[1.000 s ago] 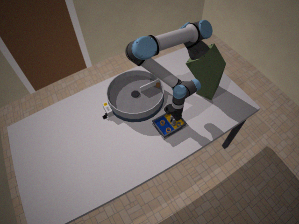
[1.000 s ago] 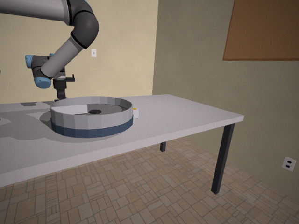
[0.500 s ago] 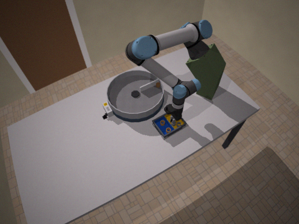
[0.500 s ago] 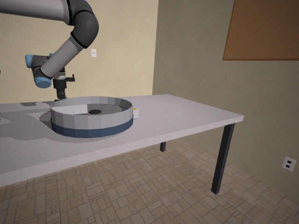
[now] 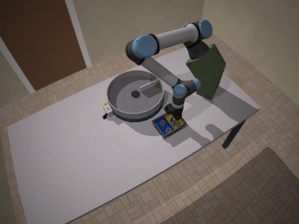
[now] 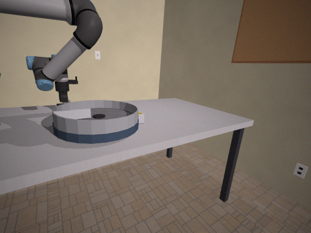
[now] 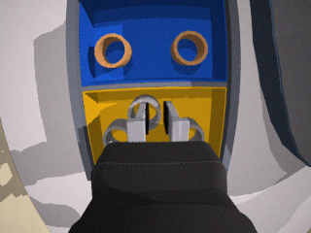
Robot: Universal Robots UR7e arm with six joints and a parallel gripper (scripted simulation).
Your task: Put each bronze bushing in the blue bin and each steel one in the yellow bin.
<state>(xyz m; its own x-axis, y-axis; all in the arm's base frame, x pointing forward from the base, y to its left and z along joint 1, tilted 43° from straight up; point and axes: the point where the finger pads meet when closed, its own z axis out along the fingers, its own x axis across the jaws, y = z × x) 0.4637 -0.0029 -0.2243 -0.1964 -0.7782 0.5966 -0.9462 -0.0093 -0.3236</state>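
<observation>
Right now my hand is 30 mm short of the blue bin and 10 mm above it. From my hand the other things lie so: grey turntable: 350 mm to the right, 40 mm ahead, 20 mm above.
</observation>
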